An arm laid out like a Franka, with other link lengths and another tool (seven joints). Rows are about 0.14 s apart.
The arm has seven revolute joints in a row. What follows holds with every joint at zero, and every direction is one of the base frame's. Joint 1 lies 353 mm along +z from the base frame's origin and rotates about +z. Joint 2 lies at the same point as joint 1 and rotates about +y. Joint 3 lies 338.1 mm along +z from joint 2 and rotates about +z. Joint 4 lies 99.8 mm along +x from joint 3 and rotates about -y. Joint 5 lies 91.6 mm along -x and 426.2 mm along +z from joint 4 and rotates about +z. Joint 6 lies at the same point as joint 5 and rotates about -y. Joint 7 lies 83.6 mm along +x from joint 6 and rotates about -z. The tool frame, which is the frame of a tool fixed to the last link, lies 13 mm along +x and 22 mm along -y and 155.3 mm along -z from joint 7; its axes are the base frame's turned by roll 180, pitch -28.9 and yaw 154.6 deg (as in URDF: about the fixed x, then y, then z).
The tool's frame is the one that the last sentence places.
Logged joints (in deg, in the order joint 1, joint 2, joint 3, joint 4, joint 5, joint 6, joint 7), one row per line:
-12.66 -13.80 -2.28 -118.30 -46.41 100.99 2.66
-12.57 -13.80 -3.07 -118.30 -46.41 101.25 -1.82
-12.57 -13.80 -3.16 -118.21 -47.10 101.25 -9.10
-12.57 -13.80 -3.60 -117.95 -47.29 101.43 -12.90
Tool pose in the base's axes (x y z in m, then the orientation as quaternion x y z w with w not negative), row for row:
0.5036 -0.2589 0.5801 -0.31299 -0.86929 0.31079 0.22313
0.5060 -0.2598 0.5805 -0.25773 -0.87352 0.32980 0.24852
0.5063 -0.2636 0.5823 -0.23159 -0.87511 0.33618 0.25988
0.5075 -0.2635 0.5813 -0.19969 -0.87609 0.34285 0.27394
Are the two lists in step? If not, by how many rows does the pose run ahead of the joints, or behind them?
The pose runs 1 row ahead of the joints: the pose in row i belongs to the joints in row i + 1.
